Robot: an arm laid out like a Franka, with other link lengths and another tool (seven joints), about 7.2 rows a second.
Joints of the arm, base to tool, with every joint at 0 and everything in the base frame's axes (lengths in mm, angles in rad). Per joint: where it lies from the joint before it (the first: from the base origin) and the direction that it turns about. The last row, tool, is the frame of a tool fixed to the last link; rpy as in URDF.
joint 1: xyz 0 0 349.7 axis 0 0 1
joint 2: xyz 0 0 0 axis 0 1 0
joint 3: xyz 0 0 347.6 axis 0 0 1
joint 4: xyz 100.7 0 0 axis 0 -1 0
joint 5: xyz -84.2 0 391.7 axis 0 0 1
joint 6: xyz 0 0 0 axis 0 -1 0
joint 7: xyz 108.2 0 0 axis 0 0 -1
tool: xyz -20 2 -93 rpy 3.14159 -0.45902 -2.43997
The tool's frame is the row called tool.
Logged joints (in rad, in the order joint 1, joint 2, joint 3, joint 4, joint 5, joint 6, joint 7), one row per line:
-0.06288, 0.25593, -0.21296, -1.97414, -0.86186, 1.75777, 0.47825
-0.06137, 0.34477, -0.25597, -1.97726, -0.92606, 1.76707, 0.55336
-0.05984, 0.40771, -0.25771, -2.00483, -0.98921, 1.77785, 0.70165
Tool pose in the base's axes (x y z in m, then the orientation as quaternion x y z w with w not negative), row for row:
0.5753, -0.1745, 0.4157, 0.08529, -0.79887, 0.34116, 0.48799
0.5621, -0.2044, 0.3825, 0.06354, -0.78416, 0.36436, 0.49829
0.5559, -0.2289, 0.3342, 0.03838, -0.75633, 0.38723, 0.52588
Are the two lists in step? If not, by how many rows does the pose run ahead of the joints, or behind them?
The pose runs 1 row behind the joints: the pose in row i belongs to the joints in row i - 1.
